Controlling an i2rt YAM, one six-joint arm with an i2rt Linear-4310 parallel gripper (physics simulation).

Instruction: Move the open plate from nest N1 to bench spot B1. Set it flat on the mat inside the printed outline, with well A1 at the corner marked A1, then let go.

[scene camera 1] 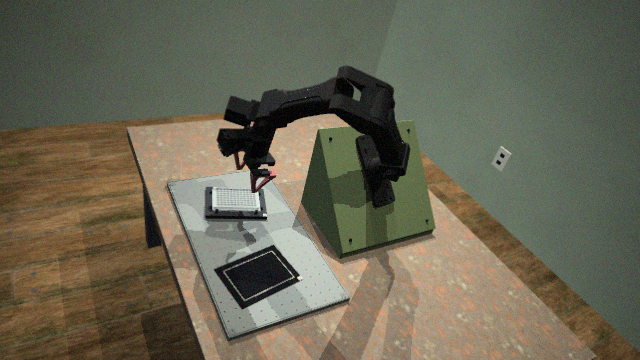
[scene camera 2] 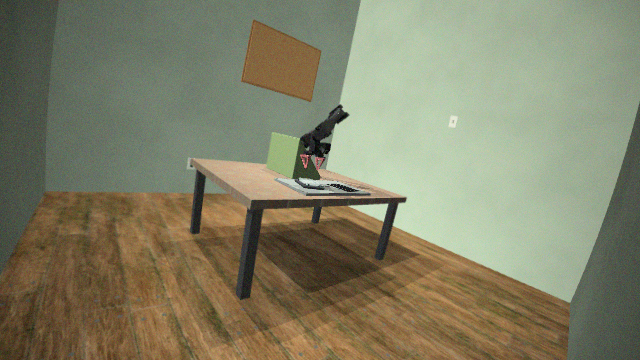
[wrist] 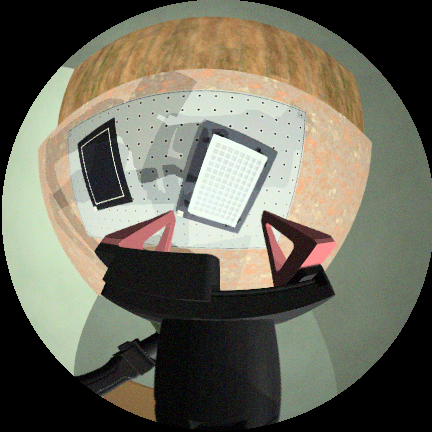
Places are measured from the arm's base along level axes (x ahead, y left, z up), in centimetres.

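Pixels of known places: gripper, between the fingertips: (scene camera 1: 246,180) (scene camera 2: 311,169) (wrist: 217,214); arm's base, origin of its link: (scene camera 1: 374,169) (scene camera 2: 295,150).
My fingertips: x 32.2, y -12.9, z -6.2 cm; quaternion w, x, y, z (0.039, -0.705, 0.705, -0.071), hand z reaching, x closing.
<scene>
Ahead of a thing's pixels: the offset from my fingertips to its top centre. "spot": to the spot under its first point. Level surfaces: height alone.
The white open plate @[dx +1.7, dy -1.4, dz -6.4 cm] (scene camera 1: 236,199) (wrist: 227,180) sits flat in the dark nest @[dx +1.7, dy -1.4, dz -6.8 cm] (scene camera 1: 235,217) (wrist: 196,150), its grid of wells facing up. In scene camera 2 they are too small to tell apart. My gripper (scene camera 1: 247,179) (scene camera 2: 312,169) (wrist: 217,214) is open and empty, above the bench near the plate's side towards the green block. In the wrist view the plate is turned relative to the fingers and lies beyond their tips. The black mat @[dz -8.8 cm] (scene camera 1: 260,276) (wrist: 102,167) has a thin pale printed outline and a small white corner tag @[spot: dx -2.0, dy +28.3, dz -8.8 cm] (scene camera 1: 299,278) (wrist: 95,209); its lettering is unreadable.
A perforated grey board (scene camera 1: 310,285) (wrist: 150,105) carries nest and mat on the speckled table @[dz -10.3 cm] (scene camera 1: 450,300) (scene camera 2: 225,175). The green wedge block (scene camera 1: 325,190) (scene camera 2: 284,155) stands beside the board and carries the arm's base.
</scene>
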